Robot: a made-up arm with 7 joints. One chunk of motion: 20 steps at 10 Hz.
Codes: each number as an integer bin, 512 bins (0 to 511) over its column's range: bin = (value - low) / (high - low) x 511, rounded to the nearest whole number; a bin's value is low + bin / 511 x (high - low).
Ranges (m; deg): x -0.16..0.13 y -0.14..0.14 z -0.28..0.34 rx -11..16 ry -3..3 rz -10..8
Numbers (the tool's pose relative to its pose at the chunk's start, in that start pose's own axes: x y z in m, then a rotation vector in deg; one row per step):
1: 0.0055 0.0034 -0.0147 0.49 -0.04 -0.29
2: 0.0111 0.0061 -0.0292 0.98 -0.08 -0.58
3: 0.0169 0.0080 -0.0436 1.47 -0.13 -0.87
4: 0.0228 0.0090 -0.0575 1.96 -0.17 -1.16
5: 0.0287 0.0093 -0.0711 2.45 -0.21 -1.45
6: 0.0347 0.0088 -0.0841 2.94 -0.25 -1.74
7: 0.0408 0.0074 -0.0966 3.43 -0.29 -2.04
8: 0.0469 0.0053 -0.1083 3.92 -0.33 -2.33
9: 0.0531 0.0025 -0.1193 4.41 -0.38 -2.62
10: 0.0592 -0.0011 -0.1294 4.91 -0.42 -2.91
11: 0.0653 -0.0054 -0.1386 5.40 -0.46 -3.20
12: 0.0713 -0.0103 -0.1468 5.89 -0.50 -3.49
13: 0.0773 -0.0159 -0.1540 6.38 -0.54 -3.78
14: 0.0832 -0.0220 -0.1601 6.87 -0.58 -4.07
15: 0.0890 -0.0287 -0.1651 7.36 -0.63 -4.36
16: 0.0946 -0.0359 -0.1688 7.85 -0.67 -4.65
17: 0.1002 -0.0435 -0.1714 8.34 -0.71 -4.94
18: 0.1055 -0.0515 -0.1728 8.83 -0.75 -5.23
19: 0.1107 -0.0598 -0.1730 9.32 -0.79 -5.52
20: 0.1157 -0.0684 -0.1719 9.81 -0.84 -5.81
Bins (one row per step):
1: 292 262 219 217 252 276
2: 301 267 207 227 249 267
3: 312 270 195 236 244 259
4: 322 272 183 245 241 251
5: 333 272 172 255 238 243
6: 343 272 161 264 234 234
7: 354 269 151 273 231 226
8: 365 265 142 282 227 218
9: 375 260 132 292 223 210
10: 386 253 124 301 220 201
11: 397 246 117 310 216 193
12: 408 237 110 320 213 185
13: 418 226 104 329 210 177
14: 429 215 99 338 206 168
15: 439 203 95 347 202 160
16: 449 190 92 357 198 152
17: 458 176 90 366 195 144
18: 468 162 88 375 192 135
19: 477 146 88 385 188 127
20: 486 131 89 394 184 119

